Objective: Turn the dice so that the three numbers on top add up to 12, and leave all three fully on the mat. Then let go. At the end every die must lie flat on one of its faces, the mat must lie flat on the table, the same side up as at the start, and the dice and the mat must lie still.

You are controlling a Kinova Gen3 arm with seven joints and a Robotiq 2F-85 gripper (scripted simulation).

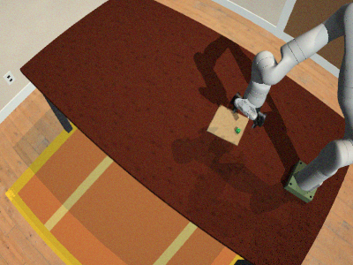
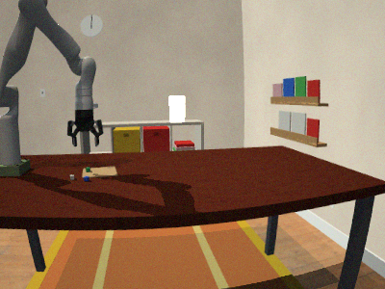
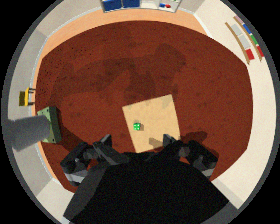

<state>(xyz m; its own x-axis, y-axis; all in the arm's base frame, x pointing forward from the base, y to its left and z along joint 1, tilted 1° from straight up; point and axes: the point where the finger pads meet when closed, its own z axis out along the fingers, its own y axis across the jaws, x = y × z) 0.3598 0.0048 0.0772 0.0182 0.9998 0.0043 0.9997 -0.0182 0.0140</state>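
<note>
The white die lies 110 mm below my hand, 100 mm to the right of it and 40 mm behind it. The rest, counted from my hand: green die: 100 mm below; then tan mat: 110 mm below, 50 mm ahead; then blue die: 120 mm to the right, 110 mm below, 30 mm ahead.
</note>
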